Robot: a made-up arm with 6 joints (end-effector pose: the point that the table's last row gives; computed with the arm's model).
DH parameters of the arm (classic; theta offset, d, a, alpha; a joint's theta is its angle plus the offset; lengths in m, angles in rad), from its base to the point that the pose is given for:
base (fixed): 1.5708 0.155 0 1.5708
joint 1: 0 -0.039 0.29 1.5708
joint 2: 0 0.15 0.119 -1.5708
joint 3: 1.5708 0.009 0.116 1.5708
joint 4: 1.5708 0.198 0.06 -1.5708
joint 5: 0 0.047 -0.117 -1.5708
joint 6: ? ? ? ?
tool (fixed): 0 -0.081 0 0
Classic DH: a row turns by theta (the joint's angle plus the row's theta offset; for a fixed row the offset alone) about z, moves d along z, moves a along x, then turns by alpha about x.
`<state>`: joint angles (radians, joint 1 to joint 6).
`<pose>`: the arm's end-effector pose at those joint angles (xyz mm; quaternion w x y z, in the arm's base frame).
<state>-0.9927 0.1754 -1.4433 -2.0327 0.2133 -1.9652</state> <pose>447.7 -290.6 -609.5 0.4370 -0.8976 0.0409 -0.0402</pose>
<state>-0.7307 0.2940 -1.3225 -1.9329 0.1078 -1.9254</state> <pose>475.4 -105.6 -585.0 0.5569 -0.8190 0.0497 -0.1292</pose>
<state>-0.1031 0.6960 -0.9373 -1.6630 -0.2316 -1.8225</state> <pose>454.5 136.4 -400.3 0.7374 -0.5336 0.2276 -0.3461</pose>
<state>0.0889 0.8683 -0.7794 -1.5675 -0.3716 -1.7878</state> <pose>411.1 164.5 -351.0 0.7509 -0.4190 0.3291 -0.3903</pose>
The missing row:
joint 6: 0 -0.262 0.393 -1.5708
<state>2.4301 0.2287 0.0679 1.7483 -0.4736 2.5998</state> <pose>333.2 -644.9 234.3 0.1327 0.8636 0.0844 -0.4790</pose>
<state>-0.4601 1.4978 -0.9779 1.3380 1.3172 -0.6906</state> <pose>-117.1 297.7 -473.8 0.3626 -0.0320 -0.2911 0.8847</pose>
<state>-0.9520 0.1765 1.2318 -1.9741 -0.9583 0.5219</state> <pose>-60.3 639.2 -35.7 0.2684 -0.3240 -0.8876 0.1878</pose>
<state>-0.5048 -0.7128 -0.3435 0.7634 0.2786 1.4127</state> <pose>-179.9 830.2 -381.6 0.7855 -0.3590 -0.3110 0.3967</pose>
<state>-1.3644 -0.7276 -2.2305 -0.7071 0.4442 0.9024</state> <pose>-137.5 -596.6 -584.3 0.1957 0.3515 0.1599 -0.9014</pose>
